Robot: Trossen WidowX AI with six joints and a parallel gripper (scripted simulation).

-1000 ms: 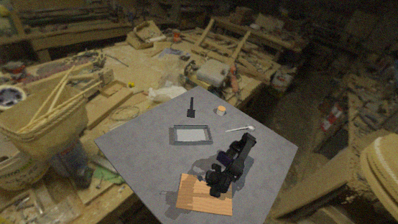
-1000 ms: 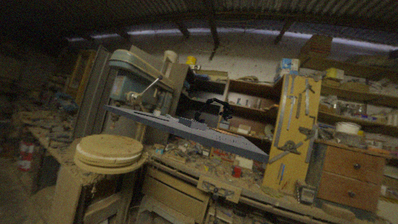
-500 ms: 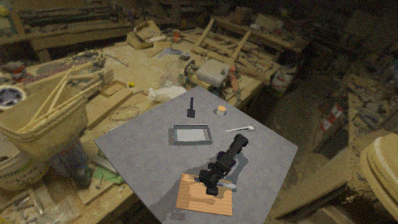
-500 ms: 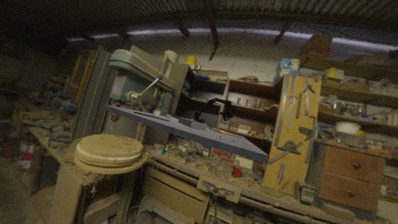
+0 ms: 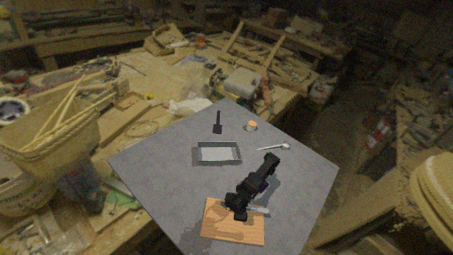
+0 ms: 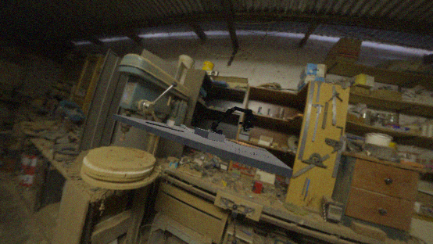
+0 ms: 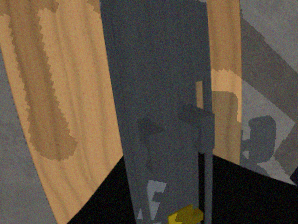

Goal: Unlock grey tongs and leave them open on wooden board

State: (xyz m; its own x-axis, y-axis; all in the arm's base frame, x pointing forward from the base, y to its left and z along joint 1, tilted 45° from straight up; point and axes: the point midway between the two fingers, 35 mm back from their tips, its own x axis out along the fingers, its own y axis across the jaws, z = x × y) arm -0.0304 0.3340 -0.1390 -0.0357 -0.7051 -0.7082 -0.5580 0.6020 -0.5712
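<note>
Now: gripper tip 1 cm past the wooden board and 15 cm above it. The rest, counted from my gripper tip: grey roasting tin (39 cm ahead, 31 cm to the right, 13 cm below); black brush-like tool (65 cm ahead, 59 cm to the right, 15 cm below); yellow lock piece (4 cm above).
</note>
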